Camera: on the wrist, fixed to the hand. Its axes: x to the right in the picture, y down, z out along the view.
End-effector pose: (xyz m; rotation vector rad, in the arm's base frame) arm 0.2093 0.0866 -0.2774 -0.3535 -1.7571 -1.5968
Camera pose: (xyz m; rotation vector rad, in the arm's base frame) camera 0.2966 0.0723 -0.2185 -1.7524 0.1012 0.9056
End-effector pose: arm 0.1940 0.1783 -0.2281 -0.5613 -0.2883 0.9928
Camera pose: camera 0.1350 0.1911 -0.3156 0.1306 -0.4398 -2.1813
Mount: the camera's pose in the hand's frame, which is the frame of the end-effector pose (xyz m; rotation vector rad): -0.0182 0.0968 -0.0400 0.1291 -0.3704 3.0472
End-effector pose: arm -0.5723 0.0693 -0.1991 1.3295 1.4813 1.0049
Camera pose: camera -0.5826 0.0604 -0.0937 -1.7652 1.4237 -0.9410
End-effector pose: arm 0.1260 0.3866 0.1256 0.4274 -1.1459 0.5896
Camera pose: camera 0.0880 0.4814 0.0960 1.1931 0.7813 -2.0529
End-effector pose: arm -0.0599 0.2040 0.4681 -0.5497 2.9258 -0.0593
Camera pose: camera -0.0845 0.3011 0.5036 2.7763 0.5912 0.1770
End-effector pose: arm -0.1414 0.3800 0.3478 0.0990 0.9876 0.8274
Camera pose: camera -0.2328 0.4244 0.3791 -1.4266 0.2913 -2.0692
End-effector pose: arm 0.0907 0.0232 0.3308 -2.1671 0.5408 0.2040
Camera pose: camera 0.0291 -0.0540 0.2914 -0.6685 -2.5745 -1.6588
